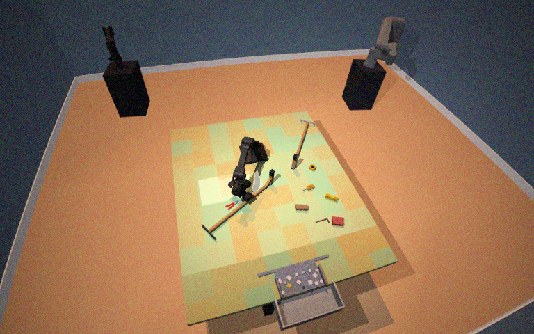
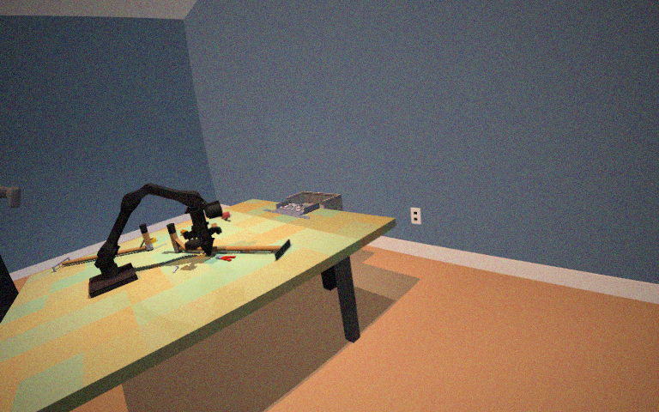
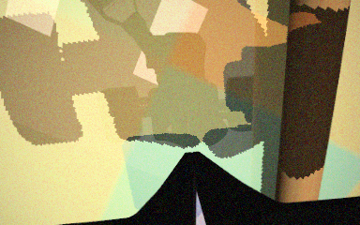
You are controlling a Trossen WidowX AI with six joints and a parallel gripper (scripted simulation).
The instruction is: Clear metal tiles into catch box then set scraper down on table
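Right now my gripper tip is 7 cm short of the long scraper, 5 cm below it and 1 cm to the right of it. Also, from my gripper tip: orange screwdriver 51 cm to the left, 3 cm behind; then hex key 55 cm to the left, 25 cm ahead, 1 cm below; then brown block 41 cm to the left, 13 cm ahead.
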